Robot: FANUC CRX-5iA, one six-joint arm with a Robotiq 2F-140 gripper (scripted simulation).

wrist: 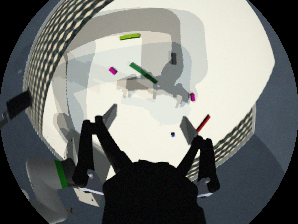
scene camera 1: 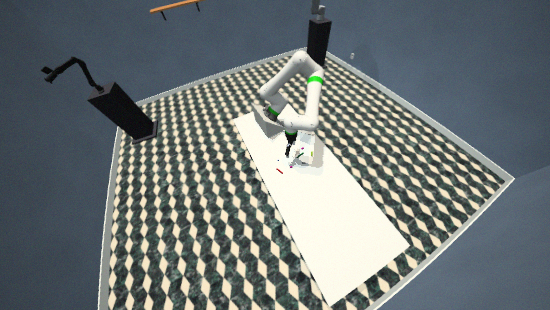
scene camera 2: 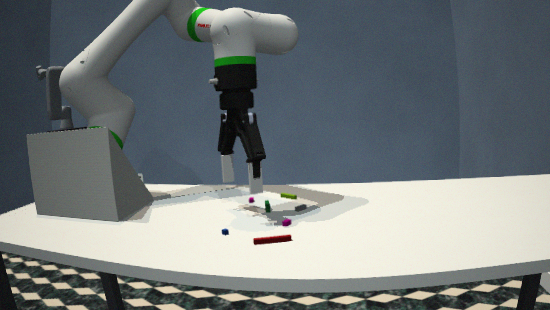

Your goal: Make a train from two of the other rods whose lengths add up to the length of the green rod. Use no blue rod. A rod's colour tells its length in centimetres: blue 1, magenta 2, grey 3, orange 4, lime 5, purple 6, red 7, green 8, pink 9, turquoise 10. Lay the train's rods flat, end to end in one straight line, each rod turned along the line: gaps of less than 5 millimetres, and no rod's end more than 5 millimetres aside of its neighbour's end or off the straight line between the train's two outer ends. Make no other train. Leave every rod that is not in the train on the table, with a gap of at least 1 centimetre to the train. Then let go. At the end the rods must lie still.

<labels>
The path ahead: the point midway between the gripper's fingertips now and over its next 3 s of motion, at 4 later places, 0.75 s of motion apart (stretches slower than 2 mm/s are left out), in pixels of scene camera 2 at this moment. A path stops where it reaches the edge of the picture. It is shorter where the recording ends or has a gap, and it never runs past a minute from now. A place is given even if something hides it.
The gripper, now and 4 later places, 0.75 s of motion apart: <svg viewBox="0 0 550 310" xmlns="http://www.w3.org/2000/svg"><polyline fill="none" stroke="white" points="241,187 246,186 251,186 257,186 261,185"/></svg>
</labels>
